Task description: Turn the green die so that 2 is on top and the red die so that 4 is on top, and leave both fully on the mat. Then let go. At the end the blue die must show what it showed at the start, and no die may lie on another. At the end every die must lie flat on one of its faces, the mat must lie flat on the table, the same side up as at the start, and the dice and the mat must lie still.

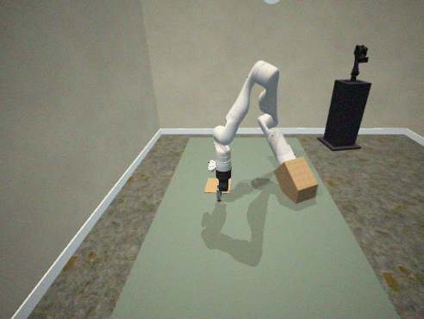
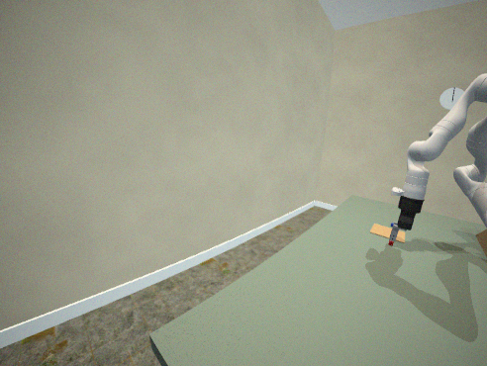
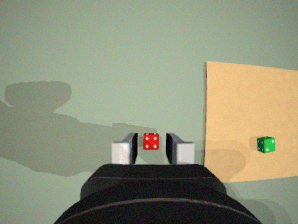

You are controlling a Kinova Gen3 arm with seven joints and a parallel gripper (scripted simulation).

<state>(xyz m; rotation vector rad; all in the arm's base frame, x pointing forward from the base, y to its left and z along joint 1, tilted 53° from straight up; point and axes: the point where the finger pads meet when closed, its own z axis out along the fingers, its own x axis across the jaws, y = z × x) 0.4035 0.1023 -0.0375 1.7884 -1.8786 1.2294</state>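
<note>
Right now the red die is 3 cm below my hand. Round my hand: tan mat (13 cm to the right, 4 cm below, 1 cm behind); then blue die (24 cm to the right, 5 cm behind, 3 cm below); then green die (13 cm to the right, 3 cm below, 3 cm behind).
</note>
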